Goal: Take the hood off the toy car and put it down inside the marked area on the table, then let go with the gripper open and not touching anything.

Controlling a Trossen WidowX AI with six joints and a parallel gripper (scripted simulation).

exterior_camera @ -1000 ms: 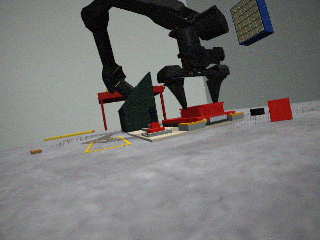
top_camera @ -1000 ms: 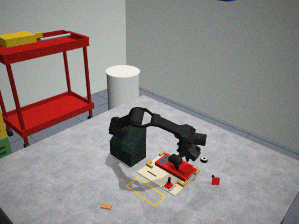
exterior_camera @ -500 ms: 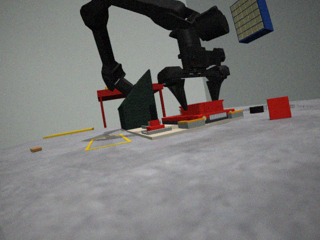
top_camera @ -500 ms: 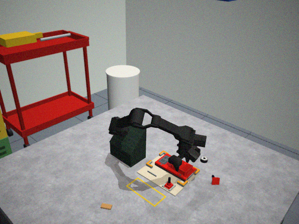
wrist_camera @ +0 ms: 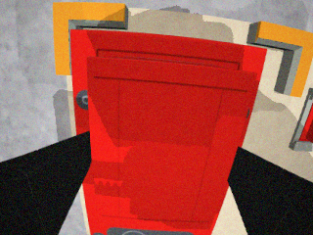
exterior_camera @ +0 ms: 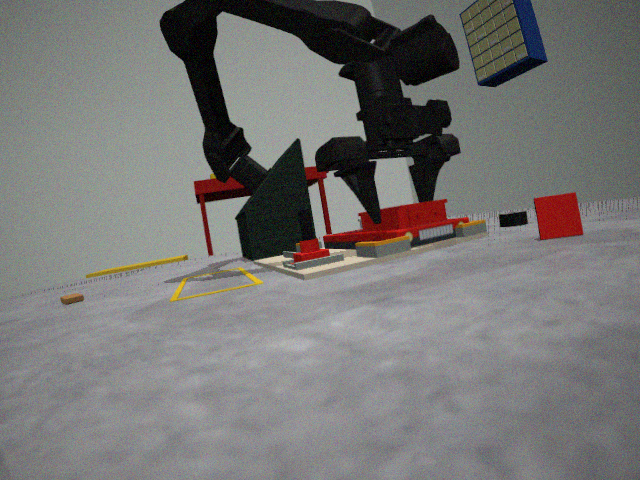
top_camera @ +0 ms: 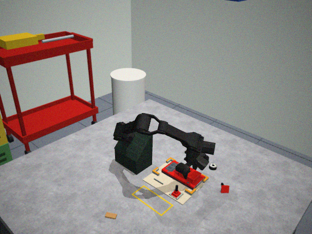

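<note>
My gripper tip is now 4 cm past the baseplate, 4 cm to the left of it and 2 cm above it. Also, from my gripper tip: red hood (1 cm above); then black-and-white wheel (2 cm ahead, 17 cm to the left, 2 cm below).
</note>
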